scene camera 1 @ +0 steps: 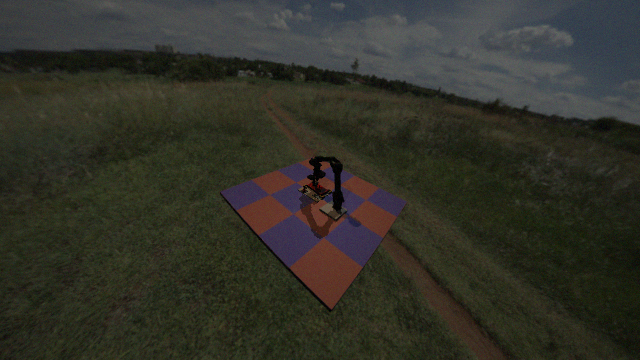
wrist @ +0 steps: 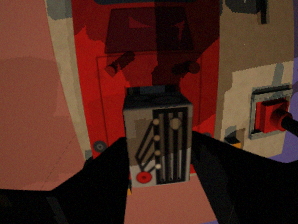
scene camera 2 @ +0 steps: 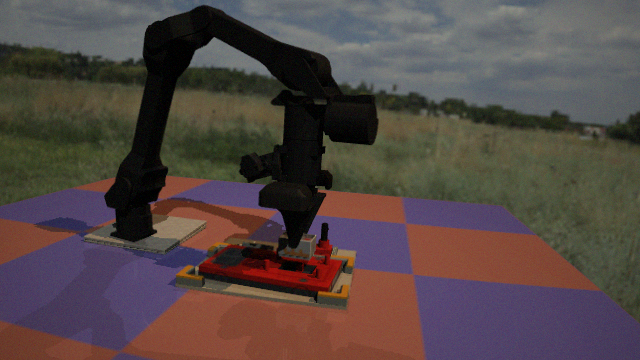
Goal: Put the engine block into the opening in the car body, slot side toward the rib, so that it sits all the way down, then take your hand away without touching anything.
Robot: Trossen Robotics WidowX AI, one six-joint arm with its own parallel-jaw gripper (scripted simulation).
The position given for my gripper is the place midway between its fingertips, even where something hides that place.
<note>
My gripper [scene camera 2: 297,242] holds an engine block [scene camera 2: 307,246].
The engine block shows as well in the wrist view [wrist: 158,126]. My gripper is seen too in the wrist view [wrist: 157,141].
</note>
